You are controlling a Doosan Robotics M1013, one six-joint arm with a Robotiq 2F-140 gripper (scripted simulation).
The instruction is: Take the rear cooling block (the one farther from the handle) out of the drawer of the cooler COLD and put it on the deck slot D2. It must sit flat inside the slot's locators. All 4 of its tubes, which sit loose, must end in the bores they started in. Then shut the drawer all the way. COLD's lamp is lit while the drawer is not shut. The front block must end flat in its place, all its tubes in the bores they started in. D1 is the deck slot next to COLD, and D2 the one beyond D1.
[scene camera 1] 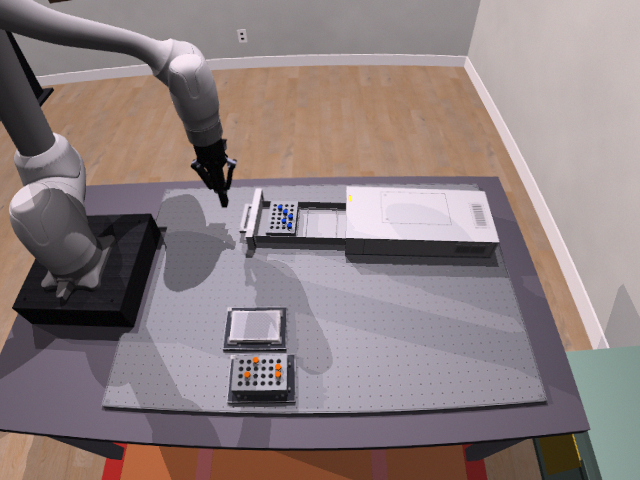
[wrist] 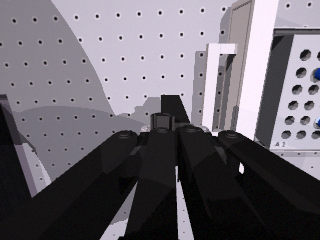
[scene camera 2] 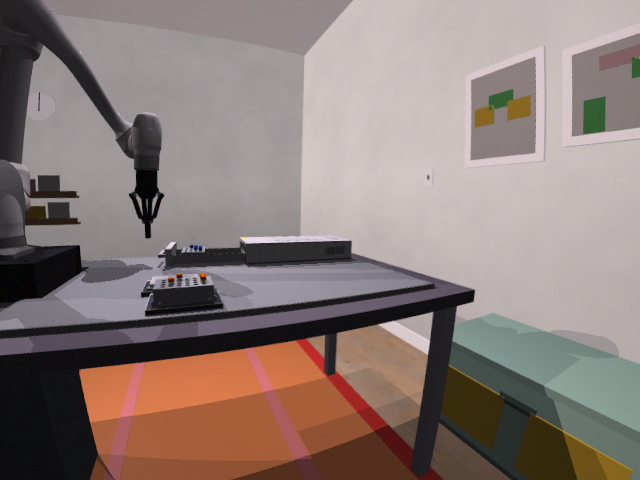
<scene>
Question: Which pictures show the gripper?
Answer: Scene camera 1, the wrist view and scene camera 2: all of them.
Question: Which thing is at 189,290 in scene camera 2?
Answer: A cooling block.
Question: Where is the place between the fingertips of the gripper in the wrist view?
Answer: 169,110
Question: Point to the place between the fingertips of the gripper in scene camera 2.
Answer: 148,237
</scene>
